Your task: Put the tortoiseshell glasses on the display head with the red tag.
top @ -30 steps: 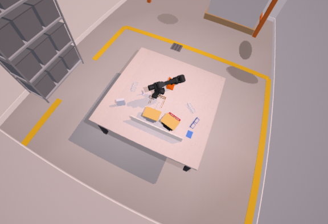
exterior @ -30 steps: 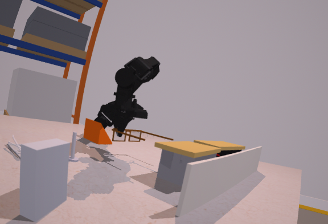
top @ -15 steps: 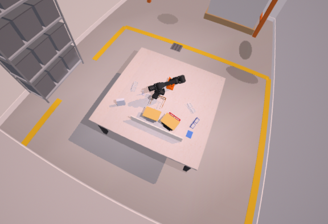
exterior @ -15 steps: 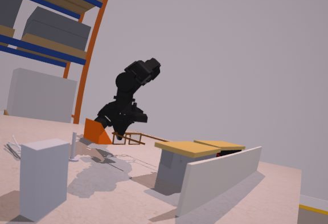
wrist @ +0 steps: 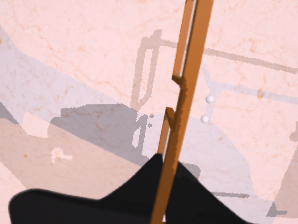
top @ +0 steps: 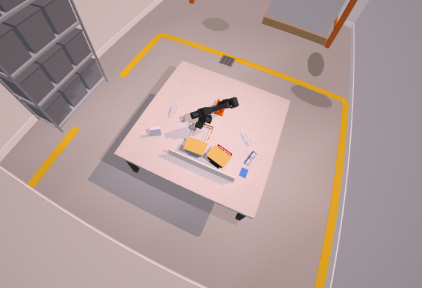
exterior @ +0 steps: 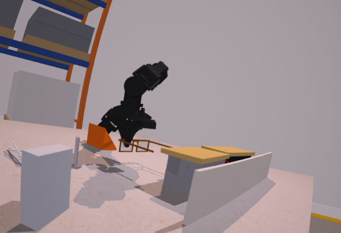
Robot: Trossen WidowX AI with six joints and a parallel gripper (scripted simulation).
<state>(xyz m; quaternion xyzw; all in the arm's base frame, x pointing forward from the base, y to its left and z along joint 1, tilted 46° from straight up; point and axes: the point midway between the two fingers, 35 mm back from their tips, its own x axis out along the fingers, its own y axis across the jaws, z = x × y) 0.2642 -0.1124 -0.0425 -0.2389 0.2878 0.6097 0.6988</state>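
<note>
Now: gripper tip 22 cm short of the display head, 2 cm to the right of it and 1 cm above it. Also, from my gripper tip: white panel 38 cm ahead, 10 cm to the left, 1 cm below; grey block 38 cm to the right, 18 cm ahead, 1 cm below; grey stand 18 cm to the right, 4 cm below, 3 cm behind.
</note>
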